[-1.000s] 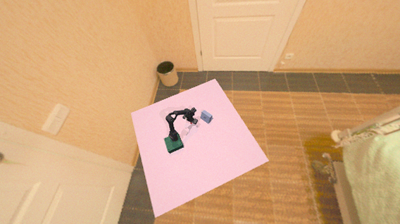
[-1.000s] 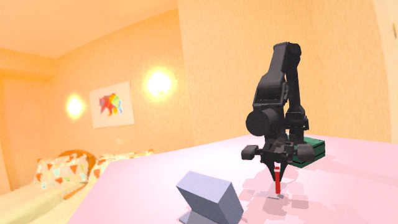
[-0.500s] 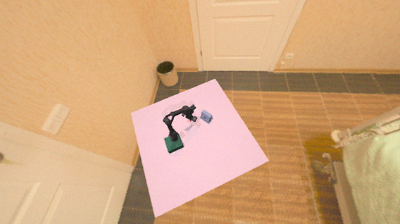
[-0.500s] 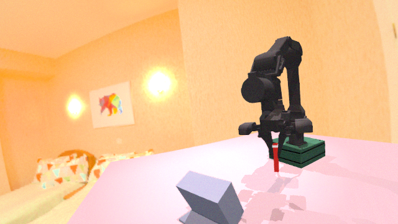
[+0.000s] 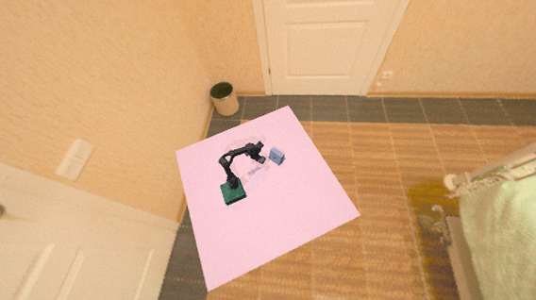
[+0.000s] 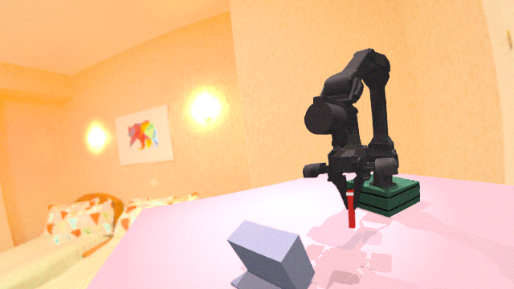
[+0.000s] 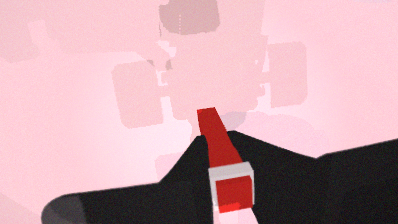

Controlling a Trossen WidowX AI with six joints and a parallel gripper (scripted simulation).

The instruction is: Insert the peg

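Right now my gripper tip is 18 cm short of the grey-blue sloped panel, 3 cm to the left of it and 5 cm above it. From my gripper tip the other things lie so: red square peg: 2 cm above.
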